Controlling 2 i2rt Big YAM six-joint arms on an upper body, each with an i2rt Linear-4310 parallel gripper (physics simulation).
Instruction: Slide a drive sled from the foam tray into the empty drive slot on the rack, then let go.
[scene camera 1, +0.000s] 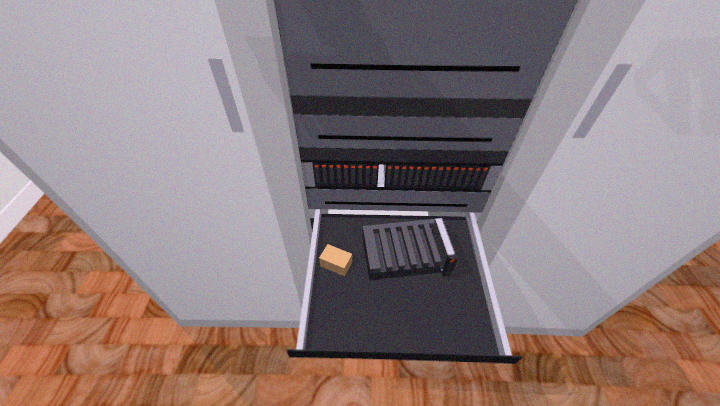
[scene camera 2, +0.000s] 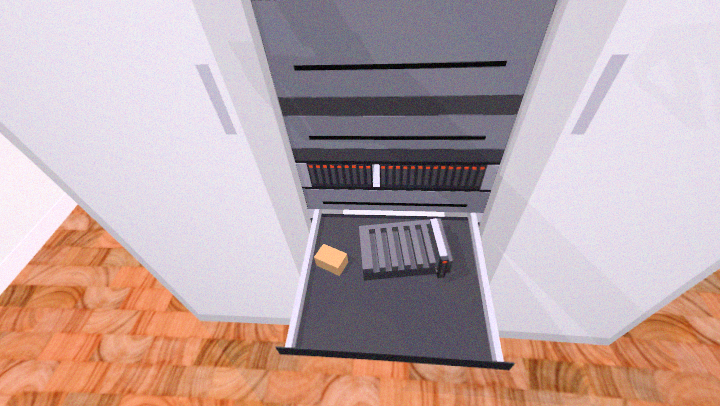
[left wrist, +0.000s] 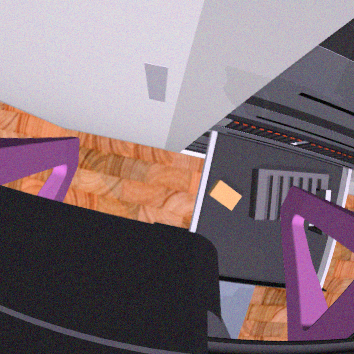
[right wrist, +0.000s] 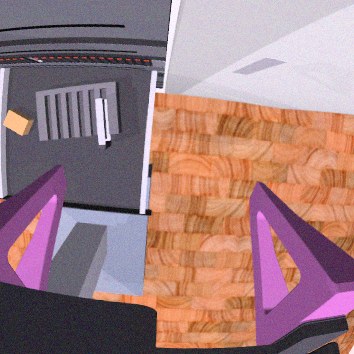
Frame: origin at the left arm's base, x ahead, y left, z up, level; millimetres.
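Seen in the pictures: left gripper, fingertip midpoint: (left wrist: 185, 174); right gripper, fingertip midpoint: (right wrist: 158, 182).
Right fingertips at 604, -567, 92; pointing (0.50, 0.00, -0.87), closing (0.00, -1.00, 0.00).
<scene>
Pixels of each thing's top centre, then the offset from my right fingertips to it, as dx, dy, dz. "spot": a spot on its surface instead.
- drive sled, top centre: (right wrist: 99, 124) (scene camera 2: 439, 238) (scene camera 1: 445, 237) (left wrist: 326, 212) -17, +138, -526
- grey slotted foam tray, top centre: (scene camera 2: 403, 242) (right wrist: 74, 111) (scene camera 1: 408, 242) (left wrist: 293, 195) +7, +217, -582
- rack, surface spot: (scene camera 2: 398, 83) (scene camera 1: 414, 84) spot: +123, +240, -215
- bright upright strip, surface spot: (left wrist: 299, 143) spot: +126, +279, -485
- pulled-out drawer, surface spot: (scene camera 2: 393, 312) (scene camera 1: 401, 311) spot: -151, +240, -637
- orange-tan block, top centre: (left wrist: 225, 194) (scene camera 1: 335, 255) (scene camera 2: 330, 255) (right wrist: 14, 122) -29, +400, -597
The drive sled (scene camera 1: 444, 237) (scene camera 2: 438, 237) (right wrist: 101, 120), with a pale long side and a dark, red-marked front end, stands in the right end of the grey slotted foam tray (scene camera 1: 372, 252) (scene camera 2: 366, 252) (left wrist: 261, 195) (right wrist: 42, 117). In the left wrist view a finger partly hides it. On the rack (scene camera 1: 403, 85) (scene camera 2: 398, 83), a bright upright strip (scene camera 1: 381, 175) (scene camera 2: 376, 175) (left wrist: 299, 143) breaks the row of dark, red-topped drives, at the place of the drive slot. My left gripper (left wrist: 185, 174) and right gripper (right wrist: 160, 178) are open and empty, apart from the sled. Neither shows in the scene views.
The tray lies in a pulled-out drawer (scene camera 1: 403, 312) (scene camera 2: 393, 312) with pale side walls and a dark front edge. An orange-tan block (scene camera 1: 335, 259) (scene camera 2: 331, 259) (left wrist: 225, 195) (right wrist: 18, 123) lies left of the tray. Large pale cabinet panels (scene camera 1: 151, 176) (scene camera 2: 605, 201) flank the rack on both sides.
</scene>
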